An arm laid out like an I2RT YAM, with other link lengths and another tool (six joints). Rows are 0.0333 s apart.
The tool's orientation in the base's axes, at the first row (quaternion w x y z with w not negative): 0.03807 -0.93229 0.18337 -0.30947
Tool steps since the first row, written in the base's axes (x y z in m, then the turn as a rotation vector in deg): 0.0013 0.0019 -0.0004 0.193 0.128 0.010; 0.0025 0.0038 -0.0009 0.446 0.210 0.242; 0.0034 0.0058 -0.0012 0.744 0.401 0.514; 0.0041 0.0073 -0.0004 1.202 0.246 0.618; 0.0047 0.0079 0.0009 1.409 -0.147 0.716; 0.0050 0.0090 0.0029 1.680 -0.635 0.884; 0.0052 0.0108 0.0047 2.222 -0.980 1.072; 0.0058 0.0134 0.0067 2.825 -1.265 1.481
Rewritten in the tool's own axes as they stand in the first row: 0.0000 -0.0021 0.0010 0.102 -0.182 0.101; 0.0000 -0.0042 0.0020 0.390 -0.382 0.060; -0.0003 -0.0063 0.0027 0.694 -0.705 0.009; 0.0001 -0.0080 0.0024 1.149 -0.725 0.202; 0.0011 -0.0090 0.0017 1.501 -0.444 0.262; 0.0020 -0.0105 0.0002 1.975 -0.107 0.308; 0.0026 -0.0126 -0.0012 2.609 0.006 0.491; 0.0032 -0.0155 -0.0025 3.390 0.004 0.530
